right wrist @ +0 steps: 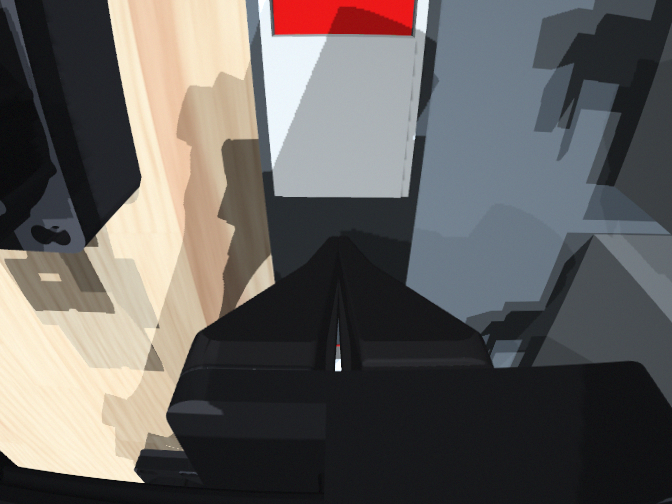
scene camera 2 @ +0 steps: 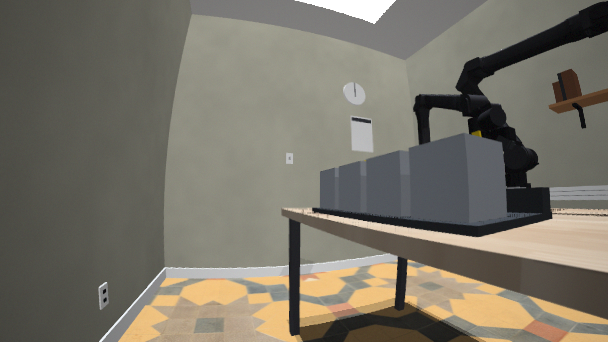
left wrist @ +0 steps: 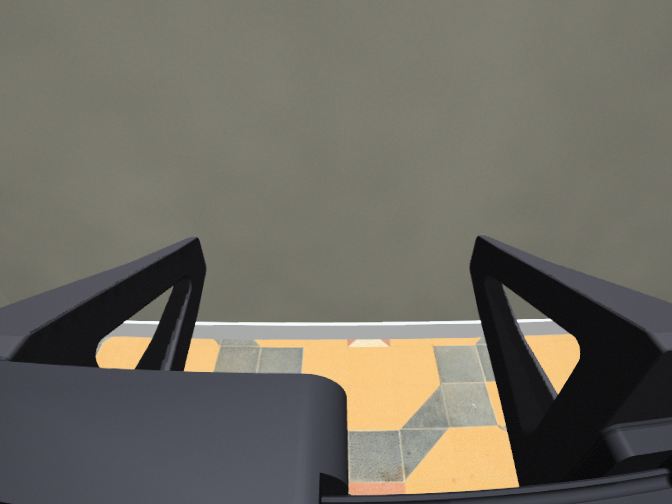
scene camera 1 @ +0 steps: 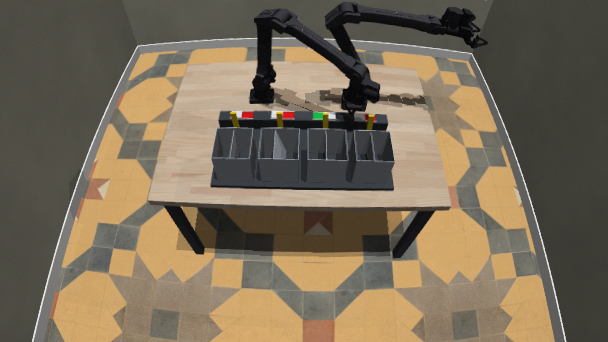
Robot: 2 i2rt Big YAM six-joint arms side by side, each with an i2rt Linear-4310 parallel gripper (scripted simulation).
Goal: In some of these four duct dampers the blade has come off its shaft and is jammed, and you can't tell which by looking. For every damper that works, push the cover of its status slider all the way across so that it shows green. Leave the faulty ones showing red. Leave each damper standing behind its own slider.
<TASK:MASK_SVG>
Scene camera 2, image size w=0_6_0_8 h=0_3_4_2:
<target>damper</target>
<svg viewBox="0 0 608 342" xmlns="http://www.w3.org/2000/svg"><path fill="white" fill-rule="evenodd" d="M502 142L483 138L481 131L478 130L472 132L472 135L461 133L410 147L410 218L474 223L507 217Z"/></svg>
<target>damper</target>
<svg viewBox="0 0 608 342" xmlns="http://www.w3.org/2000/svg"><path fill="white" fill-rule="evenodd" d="M320 171L320 208L338 210L339 168Z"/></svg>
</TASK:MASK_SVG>
